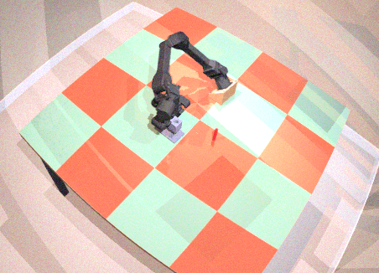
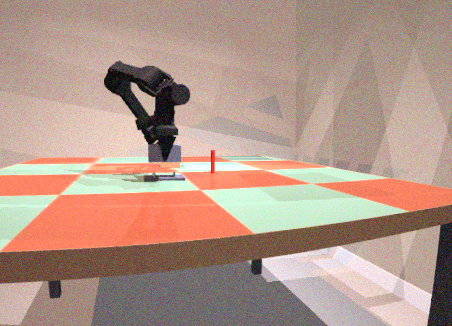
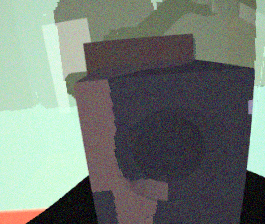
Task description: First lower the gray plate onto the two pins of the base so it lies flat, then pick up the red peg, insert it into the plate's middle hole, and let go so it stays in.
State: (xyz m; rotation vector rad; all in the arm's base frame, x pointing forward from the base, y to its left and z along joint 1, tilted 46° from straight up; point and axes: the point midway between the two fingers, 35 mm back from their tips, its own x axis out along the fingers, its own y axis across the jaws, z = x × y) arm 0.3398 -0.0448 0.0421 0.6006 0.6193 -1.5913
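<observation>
The flat base is 5 cm below my gripper tip. Also, from my gripper tip: gray plate 3 cm above; red peg 9 cm behind, 18 cm to the left, 2 cm below.
</observation>
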